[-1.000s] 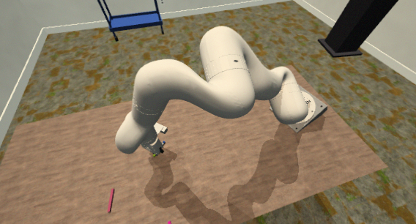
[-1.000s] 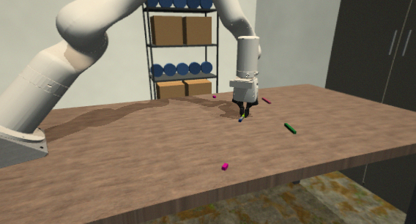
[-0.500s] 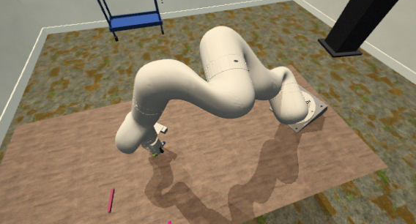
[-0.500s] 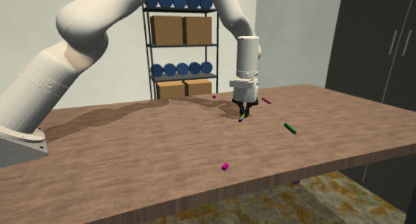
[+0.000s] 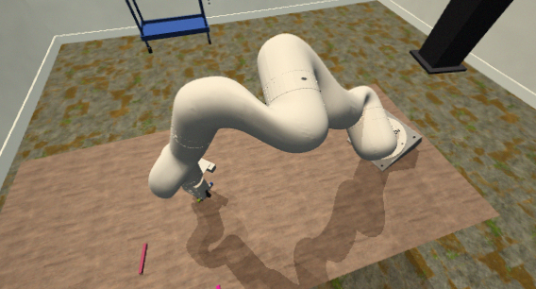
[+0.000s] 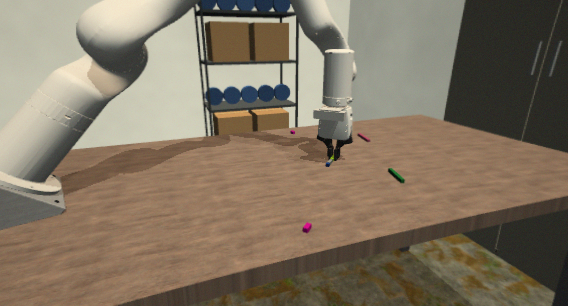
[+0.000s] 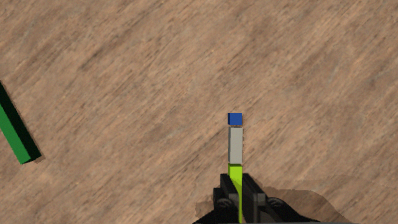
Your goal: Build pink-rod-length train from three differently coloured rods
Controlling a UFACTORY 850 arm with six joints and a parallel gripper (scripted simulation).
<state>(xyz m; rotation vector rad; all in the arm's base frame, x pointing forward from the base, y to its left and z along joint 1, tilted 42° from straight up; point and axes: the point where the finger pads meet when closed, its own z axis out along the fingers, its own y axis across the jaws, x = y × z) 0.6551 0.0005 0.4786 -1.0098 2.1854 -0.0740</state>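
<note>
Now: the lime rod 2 cm below my hand. Also, from my hand: blue rod (4 cm behind, 5 cm to the right, 2 cm below); then grey rod (2 cm behind, 3 cm to the right, 2 cm below); then green rod (13 cm ahead, 16 cm to the right, 2 cm below).
</note>
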